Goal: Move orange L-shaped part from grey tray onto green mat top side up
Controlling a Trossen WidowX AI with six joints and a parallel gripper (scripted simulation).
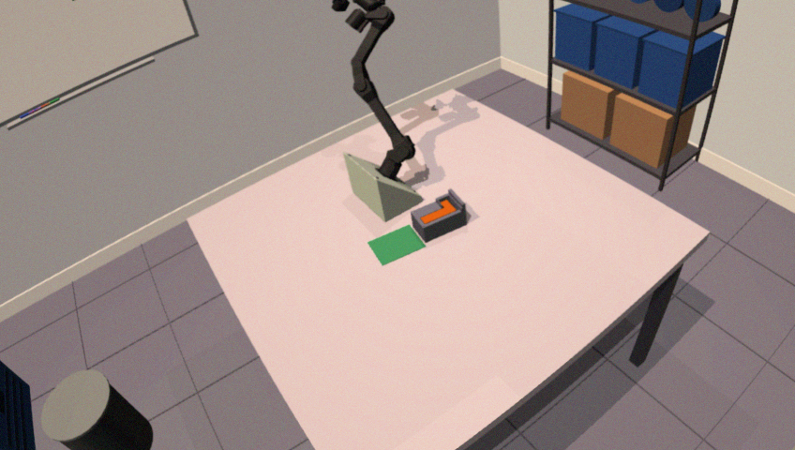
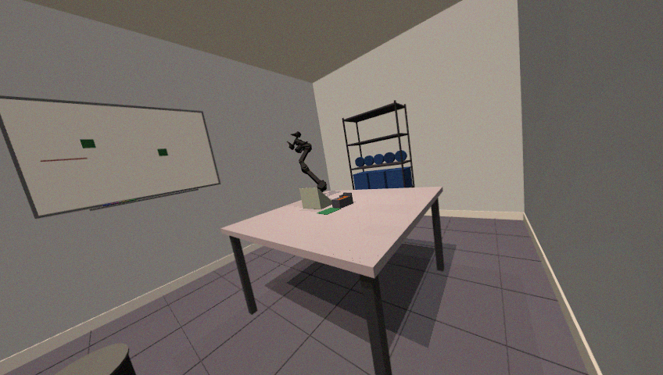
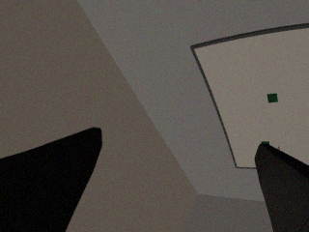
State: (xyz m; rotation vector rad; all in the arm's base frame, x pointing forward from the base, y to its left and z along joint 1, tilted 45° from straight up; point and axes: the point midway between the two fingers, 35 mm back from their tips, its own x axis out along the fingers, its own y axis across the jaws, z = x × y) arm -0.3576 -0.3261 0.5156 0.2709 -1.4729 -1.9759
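The orange L-shaped part lies 670 mm ahead of my gripper tip, 630 mm below it and 60 mm to the right of it. Also, from my gripper tip: green mat: 690 mm below, 660 mm ahead, 220 mm to the right.
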